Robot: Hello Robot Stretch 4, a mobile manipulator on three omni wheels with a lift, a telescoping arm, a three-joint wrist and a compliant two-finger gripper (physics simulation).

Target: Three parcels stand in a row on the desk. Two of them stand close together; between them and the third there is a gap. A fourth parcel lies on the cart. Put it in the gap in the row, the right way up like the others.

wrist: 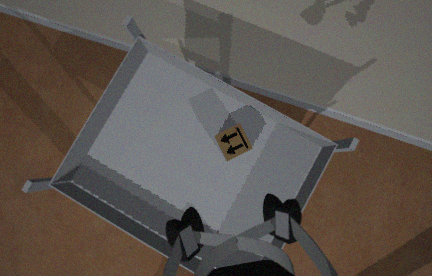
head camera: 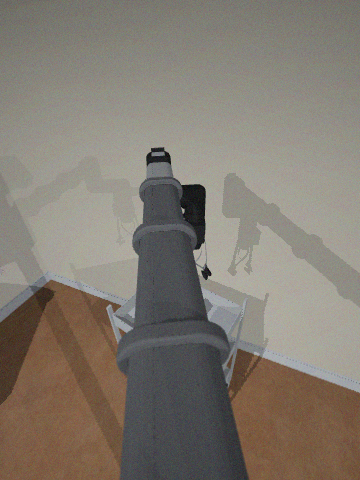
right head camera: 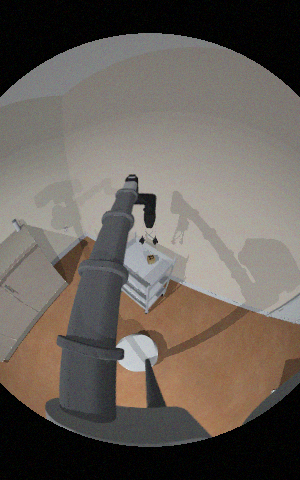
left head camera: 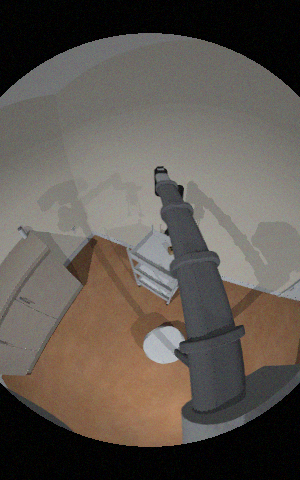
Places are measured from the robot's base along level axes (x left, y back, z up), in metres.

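Pixels of known places: gripper, between the fingertips: (wrist: 232, 216) (right head camera: 148, 243); robot's base, origin of its link: (right head camera: 137, 351) (left head camera: 163, 343).
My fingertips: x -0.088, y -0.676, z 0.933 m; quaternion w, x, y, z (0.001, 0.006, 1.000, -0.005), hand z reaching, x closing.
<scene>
Ahead of a thing's pixels: the offset from my fingertips to its top centre. "spot": to the spot under its first point.
The fourth parcel @[dx -0.028, dy -0.084, dz -0.245 m] (wrist: 233, 142) (right head camera: 151, 259) (left head camera: 171, 250) is a small tan box lying on the cart's (wrist: 107, 102) (right head camera: 137, 258) (left head camera: 150, 250) (head camera: 241, 320) white top tray. A face with two black arrows and a bar is turned up; the arrows point left in the wrist view. My gripper (wrist: 232, 216) (right head camera: 148, 240) is open and empty, its two dark fingertips wide apart. It hangs above the cart, apart from the parcel, which lies beyond the fingertips in the wrist view. In the head camera view the arm hides the parcel and one finger. The desk and the three parcels in the row do not show.
The cart stands near the wall, with raised tray edges and corner posts. A beige cabinet @[spot: dx +1.286, dy +0.355, dz -0.440 m] (left head camera: 42, 300) (right head camera: 30, 295) stands at the left. A round white object (left head camera: 163, 345) (right head camera: 137, 353) is on the brown floor between the cart and my base. My arm (head camera: 167, 280) extends over the floor.
</scene>
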